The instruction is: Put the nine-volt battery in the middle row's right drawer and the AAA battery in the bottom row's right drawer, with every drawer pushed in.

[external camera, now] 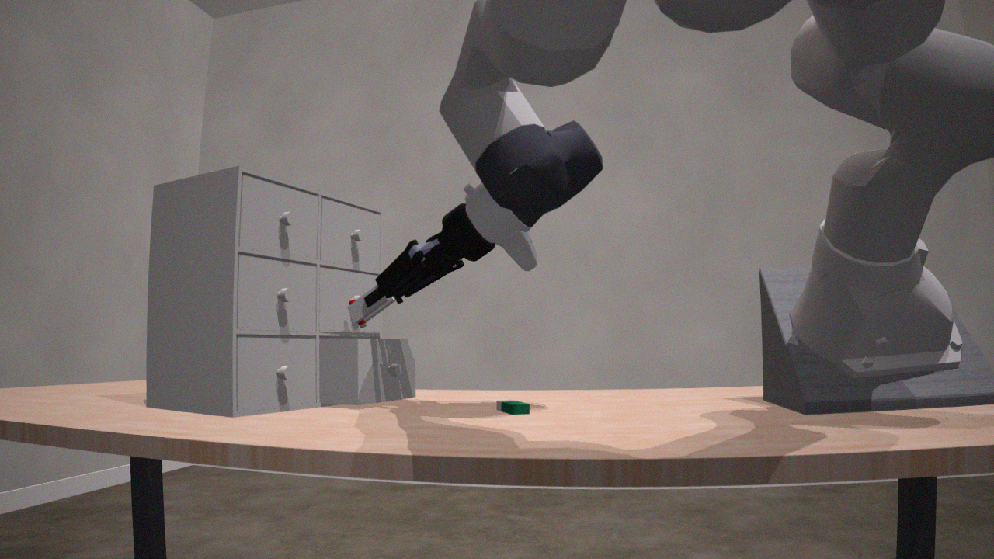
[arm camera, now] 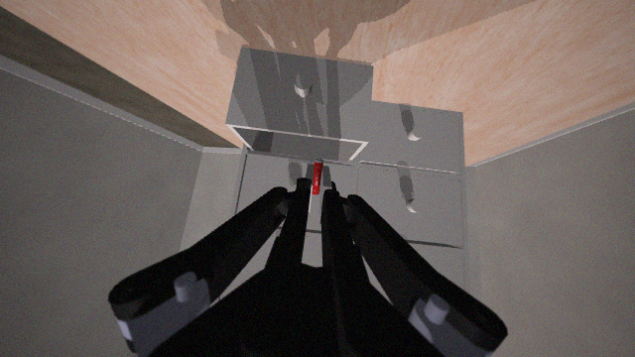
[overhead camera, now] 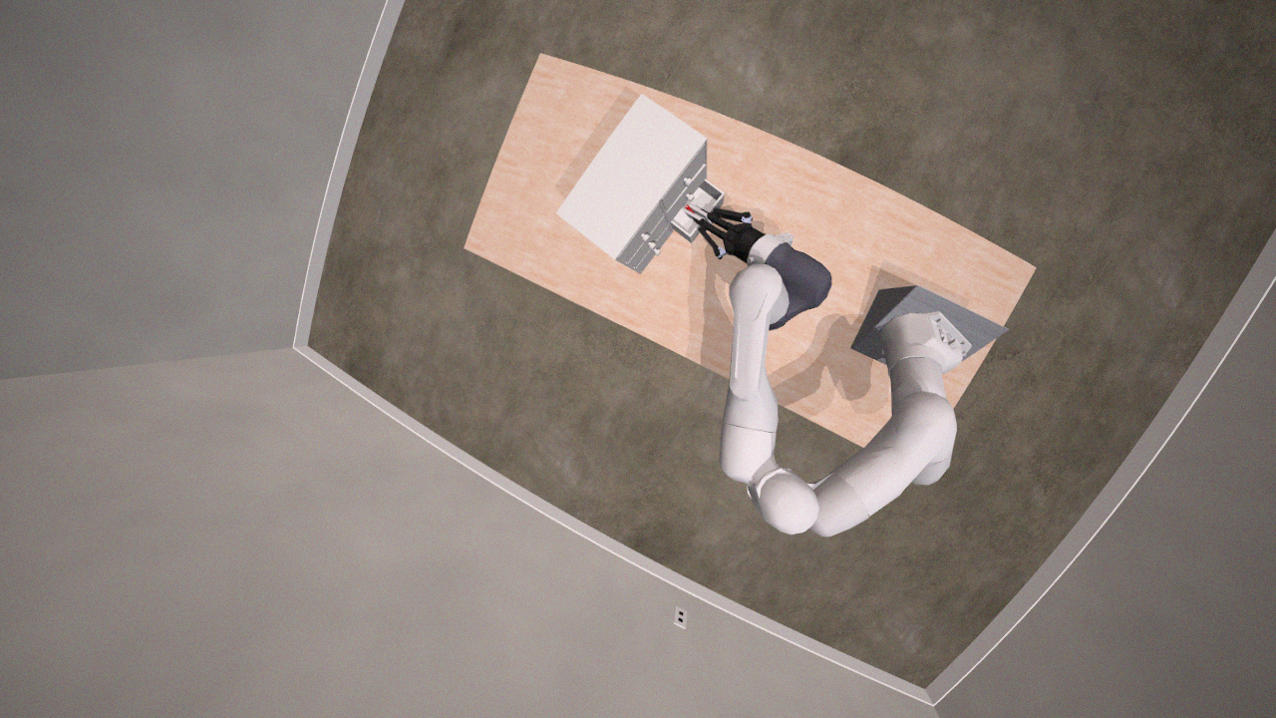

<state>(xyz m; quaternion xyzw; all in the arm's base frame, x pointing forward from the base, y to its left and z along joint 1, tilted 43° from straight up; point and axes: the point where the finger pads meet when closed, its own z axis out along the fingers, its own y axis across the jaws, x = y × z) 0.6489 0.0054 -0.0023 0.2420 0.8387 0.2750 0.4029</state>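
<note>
The red AAA battery lies 2 cm ahead of my hand and 1 cm below it. Round my hand: green nine-volt battery (14 cm ahead, 2 cm below).
</note>
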